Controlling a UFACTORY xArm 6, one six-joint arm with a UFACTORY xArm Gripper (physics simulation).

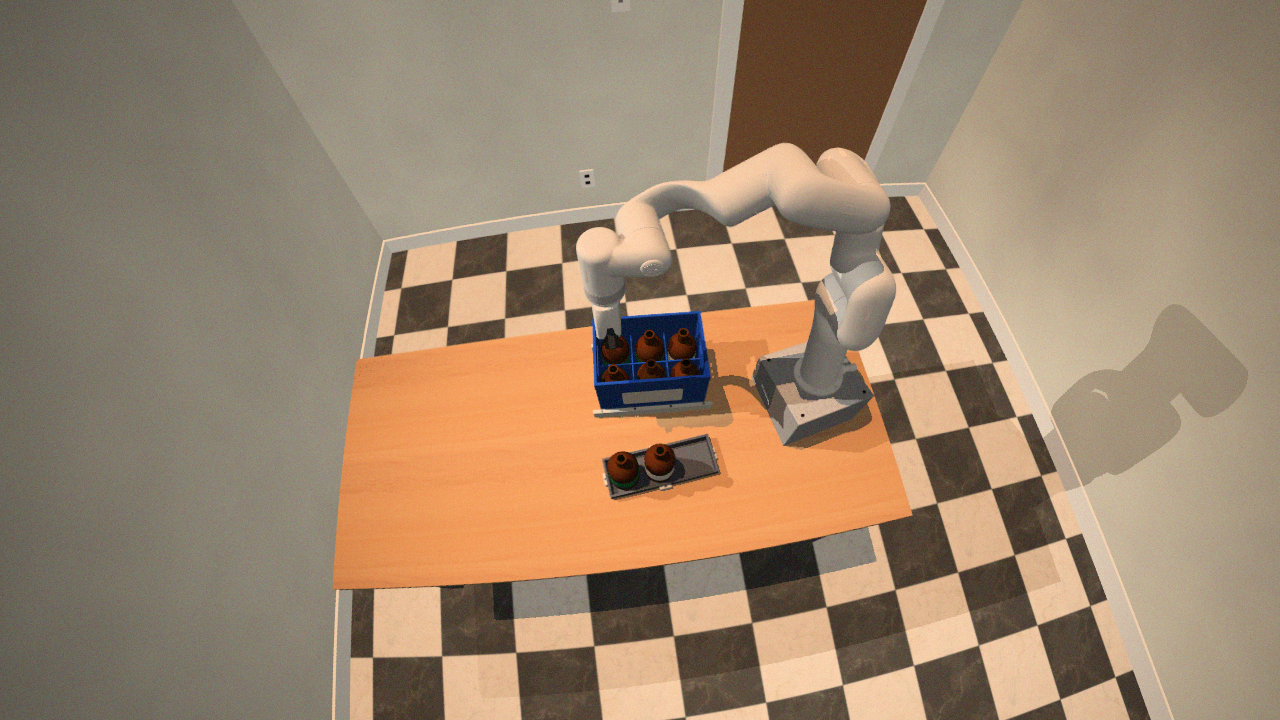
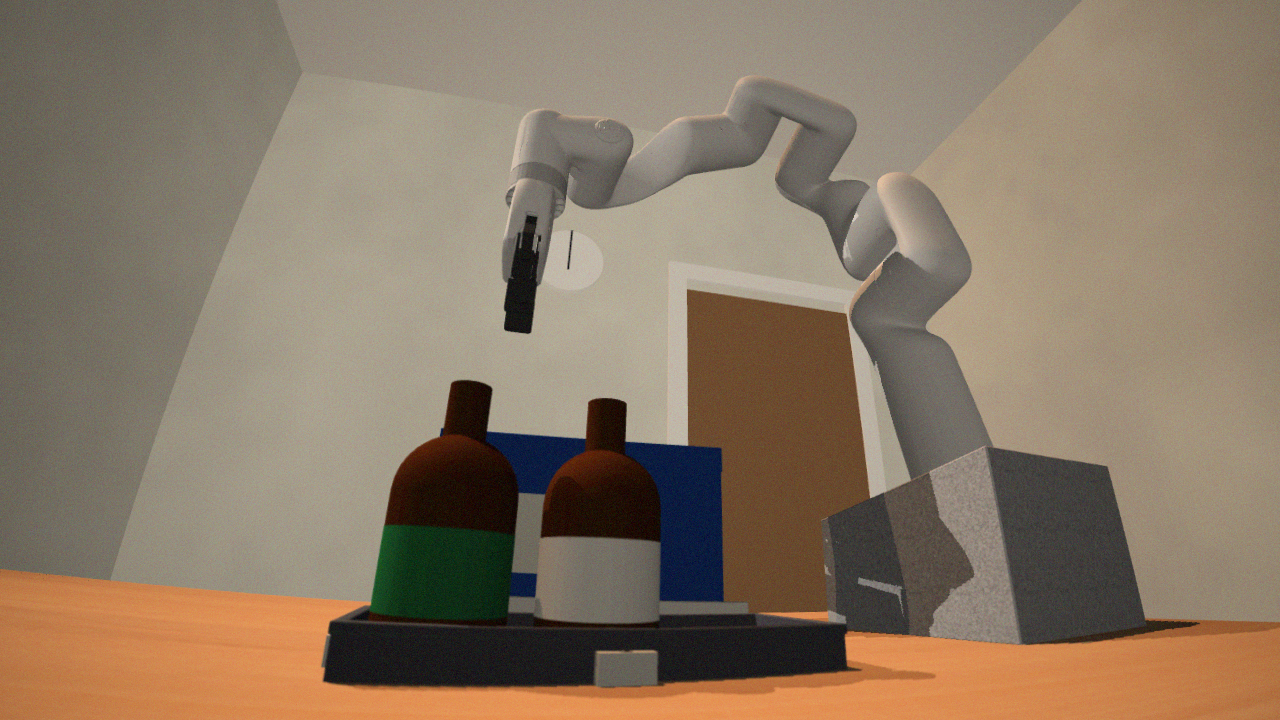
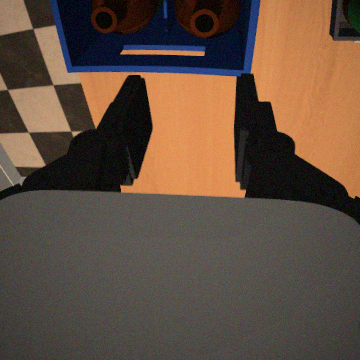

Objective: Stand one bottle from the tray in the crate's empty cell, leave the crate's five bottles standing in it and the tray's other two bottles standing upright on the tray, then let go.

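Frame: origin at the arm's base, x ahead, y right, z down, level; metres.
Seen in the pictures: gripper, fingertip midpoint: [image 1: 611, 337] [image 2: 517, 322] [image 3: 191, 101]; arm's base at its link origin: [image 1: 817, 375] [image 2: 962, 495].
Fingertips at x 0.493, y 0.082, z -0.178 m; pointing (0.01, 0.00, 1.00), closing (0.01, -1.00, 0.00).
Observation:
Pixels of each thing's top centre, then the offset from my fingertips to it. Level surfaces: height alone.
- blue crate at its top centre: [image 2: 579, 457] [image 1: 649, 346] dx -0.086, dy +0.042, dz +0.138 m
- dark tray at its top centre: [image 2: 599, 619] [image 1: 660, 465] dx -0.074, dy -0.212, dz +0.288 m
- green-labelled at its top centre: [image 2: 471, 386] [image 1: 620, 458] dx +0.017, dy -0.220, dz +0.153 m
- white-labelled at its top centre: [image 2: 607, 403] [image 1: 660, 450] dx -0.071, dy -0.214, dz +0.153 m
- wooden table at its surface level: dz +0.314 m
The blue crate [image 1: 608, 394] [image 2: 698, 528] [image 3: 160, 70] holds brown bottles standing in two rows: three at the back [image 1: 617, 356] [image 1: 649, 345] [image 1: 682, 344] and three in front [image 1: 613, 374] [image 1: 650, 369] [image 1: 686, 368]. Every cell has a bottle. The dark tray [image 1: 702, 458] [image 2: 760, 653] [image 3: 336, 31] bears two upright bottles, one green-labelled [image 1: 622, 469] [image 2: 447, 537] and one white-labelled [image 1: 659, 462] [image 2: 599, 537]. My gripper [image 1: 612, 340] [image 2: 519, 329] [image 3: 191, 101] is open and empty, above the crate's left end and clear of the bottle necks. The lower parts of the crate's bottles are hidden.
The crate and tray stand on the wooden table [image 1: 465, 447], with the tray in front of the crate. The tray's right part is bare. The robot's grey base block [image 1: 810, 416] [image 2: 1065, 546] stands to the right. A wall and a door [image 1: 819, 80] are behind the table.

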